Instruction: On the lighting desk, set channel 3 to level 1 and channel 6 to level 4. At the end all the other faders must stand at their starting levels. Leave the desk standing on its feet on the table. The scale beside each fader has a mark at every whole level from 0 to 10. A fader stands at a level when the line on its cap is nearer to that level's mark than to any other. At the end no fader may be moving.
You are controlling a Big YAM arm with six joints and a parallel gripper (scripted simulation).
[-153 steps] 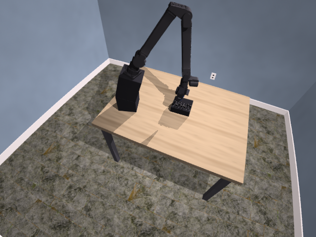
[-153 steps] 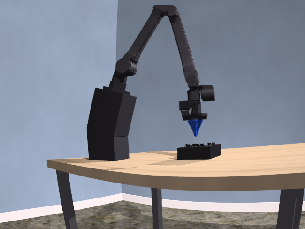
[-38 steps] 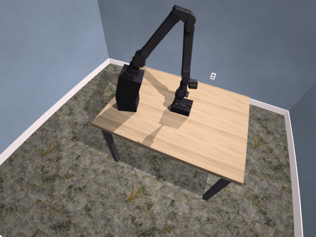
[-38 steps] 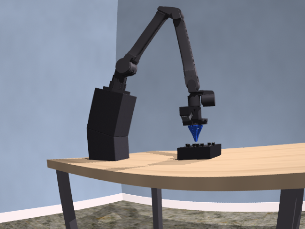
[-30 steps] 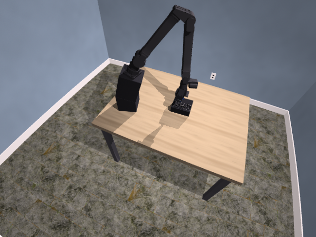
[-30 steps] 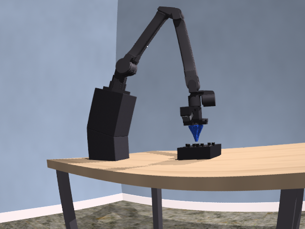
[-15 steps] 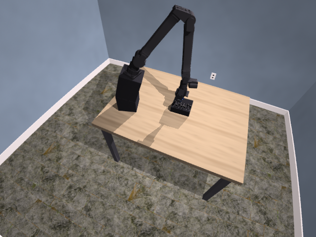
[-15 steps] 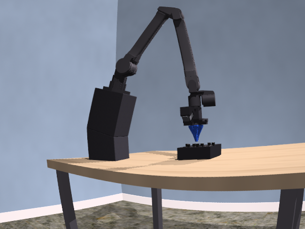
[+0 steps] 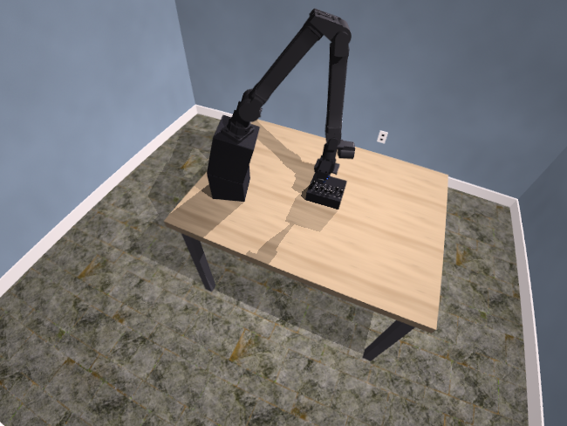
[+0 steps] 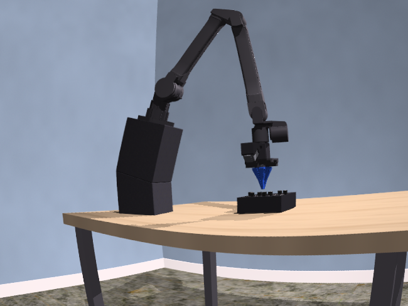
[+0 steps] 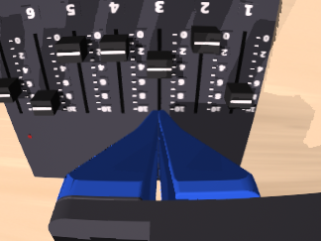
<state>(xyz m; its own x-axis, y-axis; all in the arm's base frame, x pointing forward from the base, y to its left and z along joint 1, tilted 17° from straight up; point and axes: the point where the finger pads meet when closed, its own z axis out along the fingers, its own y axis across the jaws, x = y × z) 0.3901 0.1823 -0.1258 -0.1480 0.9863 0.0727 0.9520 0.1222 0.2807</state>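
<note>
The channel 3 fader cap is 30 mm to the right of my hand and 20 mm below it. Round my hand: channel 4 fader cap (30 mm ahead, 30 mm to the right, 20 mm below); channel 2 fader cap (20 mm behind, 40 mm to the right, 20 mm below); channel 1 fader cap (40 mm behind, 10 mm to the right, 20 mm below).
</note>
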